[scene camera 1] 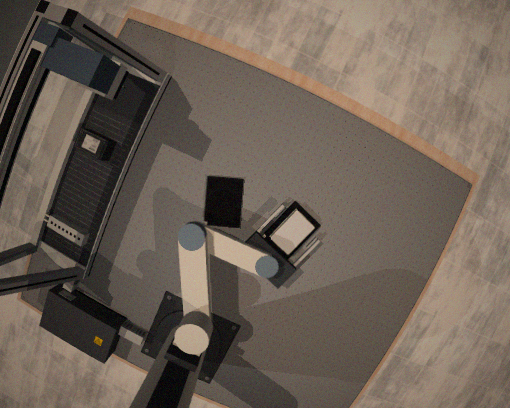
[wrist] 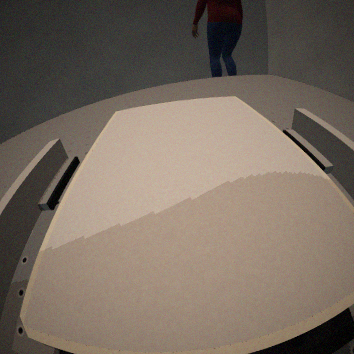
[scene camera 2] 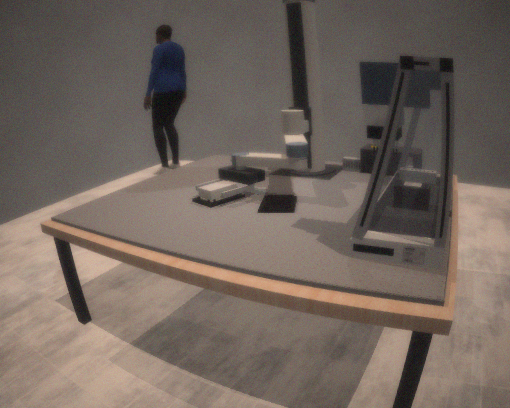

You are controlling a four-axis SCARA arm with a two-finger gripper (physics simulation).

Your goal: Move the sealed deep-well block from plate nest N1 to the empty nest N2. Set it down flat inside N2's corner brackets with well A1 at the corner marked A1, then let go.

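Pixels of known places: gripper, fingertip midpoint: [scene camera 1: 301, 222] [wrist: 179, 129] [scene camera 2: 208, 191]; arm's base at its link origin: [scene camera 2: 310, 172].
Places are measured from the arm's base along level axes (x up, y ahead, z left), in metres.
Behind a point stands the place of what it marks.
Observation:
The sealed deep-well block [scene camera 1: 294, 232] @(x 0.067, y 0.549, z -0.158 m) [scene camera 2: 216, 188] @(x 0.066, y 0.580, z -0.133 m) [wrist: 185, 210] @(x 0.067, y 0.516, z -0.140 m), pale with a flat top, sits in the black plate nest N1 [scene camera 1: 311, 223] [scene camera 2: 201, 201]. A strip of dark nest shows at the lower right in the wrist view. My gripper [scene camera 1: 290, 235] [scene camera 2: 219, 189] [wrist: 179, 129] @(x 0.053, y 0.586, z -0.166 m) is open over the block, with one finger along each of two opposite sides and nothing held. The finger pads stand beside the block's edges in the wrist view. The empty nest N2 [scene camera 1: 224, 201] @(x 0.025, y 0.538, z 0.091 m) [scene camera 2: 278, 203] @(x 0.025, y 0.550, z 0.101 m) is a black plate beside N1. Its brackets and A1 mark are too dark or small to make out.
A tall slanted frame [scene camera 1: 142, 122] [scene camera 2: 382, 157] @(x 0.273, y 0.850, z 0.529 m) stands at one side of the table, with a small box [scene camera 1: 91, 143] @(x 0.134, y 0.532, z 0.573 m) and a perforated strip [scene camera 1: 66, 230] @(x 0.107, y 0.209, z 0.559 m) within it. A dark box [scene camera 1: 80, 325] @(x 0.128, y -0.098, z 0.385 m) with a yellow label is near the arm's base. People stand beyond the table.

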